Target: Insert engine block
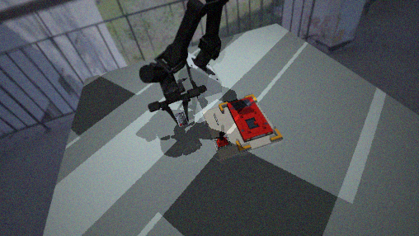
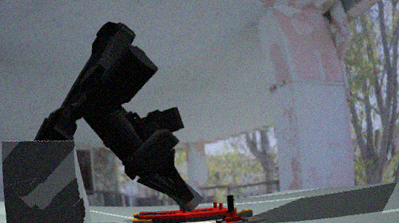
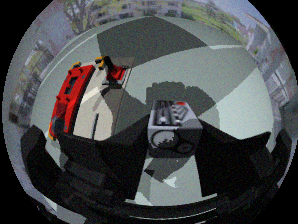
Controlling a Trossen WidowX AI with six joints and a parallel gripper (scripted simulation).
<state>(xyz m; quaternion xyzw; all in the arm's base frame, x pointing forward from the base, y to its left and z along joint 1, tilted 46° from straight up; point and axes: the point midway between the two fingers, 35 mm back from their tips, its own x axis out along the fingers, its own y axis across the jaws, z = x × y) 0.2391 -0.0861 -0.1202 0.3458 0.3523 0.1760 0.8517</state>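
The black post is 10 cm ahead of my gripper tip, 11 cm to the left of it and 3 cm below it. The rest, counted from my gripper tip: engine block: 1 cm behind, 1 cm above; light baseplate: 5 cm ahead, 21 cm to the left, 6 cm below.
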